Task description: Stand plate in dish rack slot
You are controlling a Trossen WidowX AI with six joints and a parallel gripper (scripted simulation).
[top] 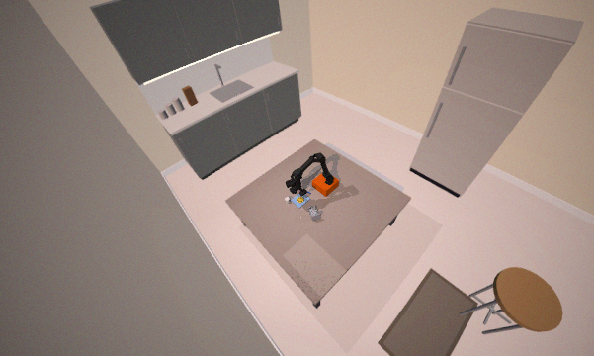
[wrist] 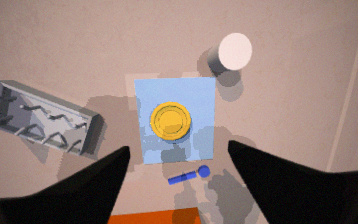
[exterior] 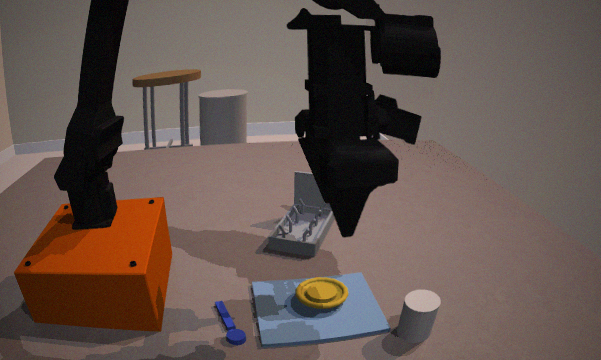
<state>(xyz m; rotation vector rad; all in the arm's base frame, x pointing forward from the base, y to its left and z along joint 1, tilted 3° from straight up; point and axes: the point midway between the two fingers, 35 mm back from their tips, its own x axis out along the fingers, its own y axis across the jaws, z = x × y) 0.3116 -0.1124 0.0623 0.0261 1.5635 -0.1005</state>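
The yellow plate lies 1 cm behind my gripper tip, 1 cm to the left of it and 11 cm below it. From my gripper tip the other things lie so: blue spoon (13 cm behind, 2 cm to the right, 12 cm below); light blue mat (2 cm behind, 12 cm below); white cup (8 cm ahead, 9 cm to the right, 10 cm below).
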